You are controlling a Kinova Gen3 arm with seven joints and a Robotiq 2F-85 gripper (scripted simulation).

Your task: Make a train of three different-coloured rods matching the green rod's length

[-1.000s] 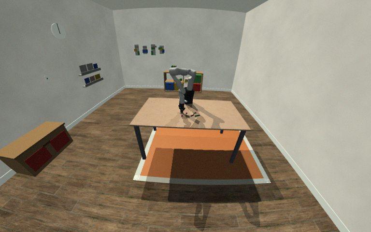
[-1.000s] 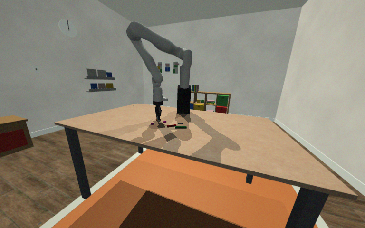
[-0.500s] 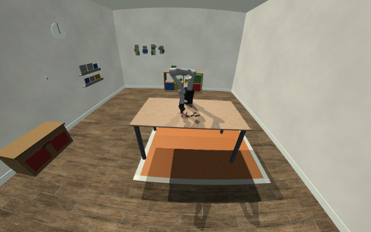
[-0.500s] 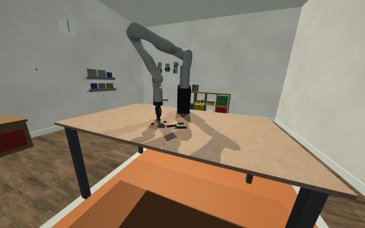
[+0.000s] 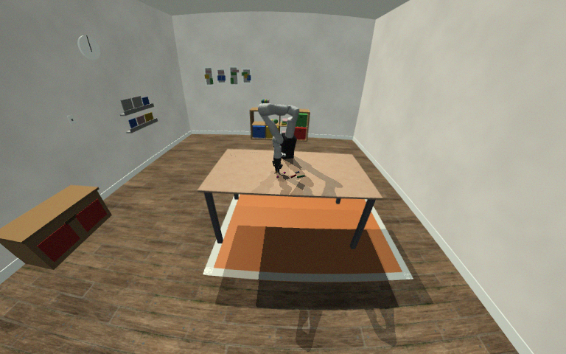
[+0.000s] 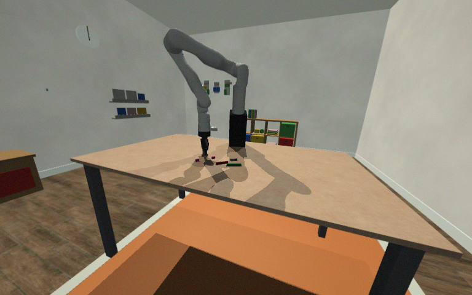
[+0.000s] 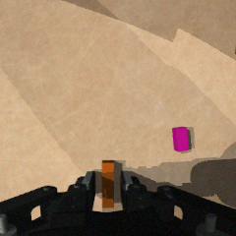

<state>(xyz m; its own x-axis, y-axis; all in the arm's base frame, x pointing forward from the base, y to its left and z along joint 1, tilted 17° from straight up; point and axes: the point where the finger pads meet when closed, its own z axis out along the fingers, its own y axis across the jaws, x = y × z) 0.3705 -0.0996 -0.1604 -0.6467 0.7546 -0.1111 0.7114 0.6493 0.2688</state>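
The orange rod lies 1 cm below my hand. From my hand the other things lie so: grey rod: 19 cm to the left, 1 cm below, 1 cm ahead; red rod: 16 cm to the left, 8 cm ahead, 1 cm below; blue rod: 21 cm to the left, 1 cm below.
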